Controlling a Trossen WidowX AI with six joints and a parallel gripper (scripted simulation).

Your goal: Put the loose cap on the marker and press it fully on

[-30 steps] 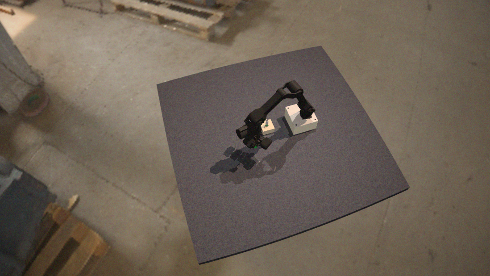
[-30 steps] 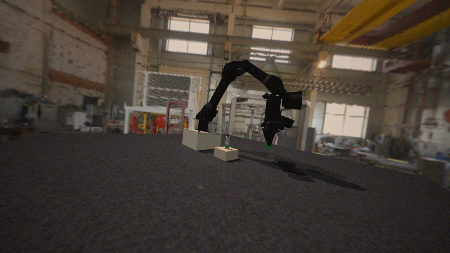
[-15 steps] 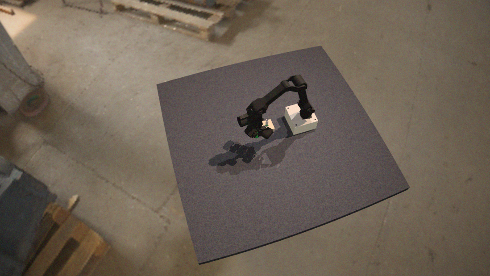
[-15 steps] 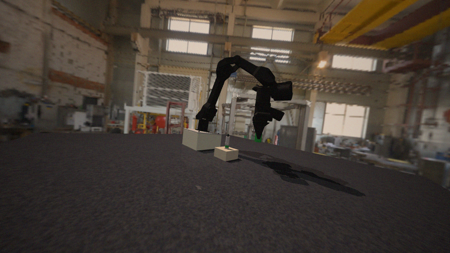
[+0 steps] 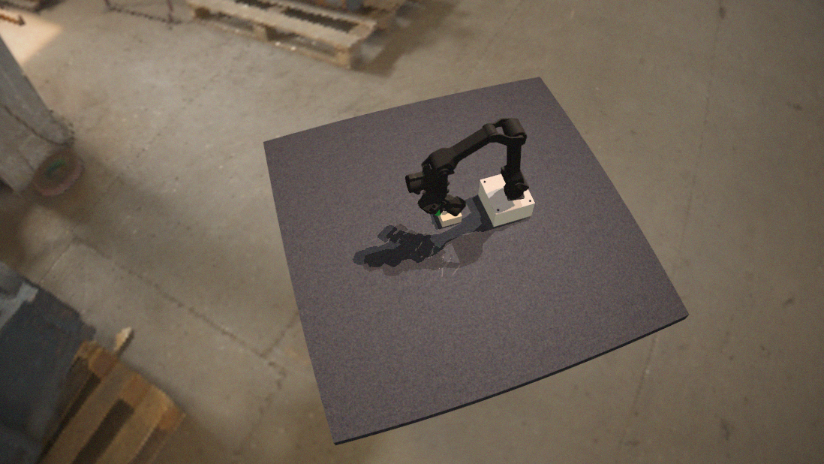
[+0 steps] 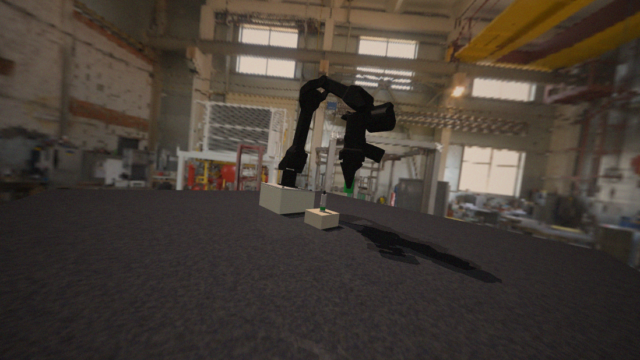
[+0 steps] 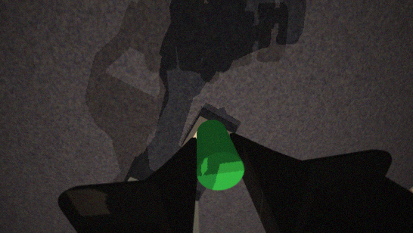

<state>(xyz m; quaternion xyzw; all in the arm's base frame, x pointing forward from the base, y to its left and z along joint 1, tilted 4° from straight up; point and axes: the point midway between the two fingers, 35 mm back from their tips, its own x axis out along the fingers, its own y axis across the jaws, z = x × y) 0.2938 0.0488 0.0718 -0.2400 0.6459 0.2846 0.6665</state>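
The beige holder block lies 100 mm below my gripper tip, 50 mm to the right of it and 50 mm behind it. Round my gripper tip: green cap 10 mm above.
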